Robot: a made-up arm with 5 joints.
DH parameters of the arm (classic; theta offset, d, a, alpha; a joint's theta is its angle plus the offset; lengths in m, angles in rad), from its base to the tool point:
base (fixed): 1.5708 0.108 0 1.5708
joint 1: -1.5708 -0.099 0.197 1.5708
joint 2: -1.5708 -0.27 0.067 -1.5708
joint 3: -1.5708 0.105 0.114 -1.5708
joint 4: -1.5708 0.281 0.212 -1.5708
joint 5: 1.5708 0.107 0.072 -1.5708
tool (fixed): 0 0.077 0 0
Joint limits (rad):
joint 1: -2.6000..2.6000
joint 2: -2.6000..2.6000
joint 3: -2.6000..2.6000
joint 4: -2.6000..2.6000
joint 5: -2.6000..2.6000
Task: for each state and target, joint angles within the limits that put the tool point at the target. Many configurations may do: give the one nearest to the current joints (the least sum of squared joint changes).
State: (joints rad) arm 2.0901 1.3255 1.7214 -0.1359 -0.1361
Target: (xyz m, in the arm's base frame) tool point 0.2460 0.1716 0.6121
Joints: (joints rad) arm 1.7712 1.8860 1.6199 -0.5462 -0.4091
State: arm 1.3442 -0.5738 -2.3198 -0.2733 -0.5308
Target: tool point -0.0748 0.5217 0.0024
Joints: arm 1.1186 -0.3759 -1.8814 -0.3907 -0.2258
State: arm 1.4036 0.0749 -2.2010 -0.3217 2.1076
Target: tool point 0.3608 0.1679 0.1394
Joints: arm 1.2541 0.8594 -2.1879 -0.0050 2.3217
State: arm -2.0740 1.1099 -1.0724 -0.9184 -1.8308
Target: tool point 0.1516 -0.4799 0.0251
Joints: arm -1.5792 1.2329 -1.4006 -1.0859 -1.5146
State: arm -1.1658 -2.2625 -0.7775 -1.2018 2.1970
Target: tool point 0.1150 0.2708 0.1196
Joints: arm -1.1286 -2.5718 -0.5839 -1.3142 2.2638
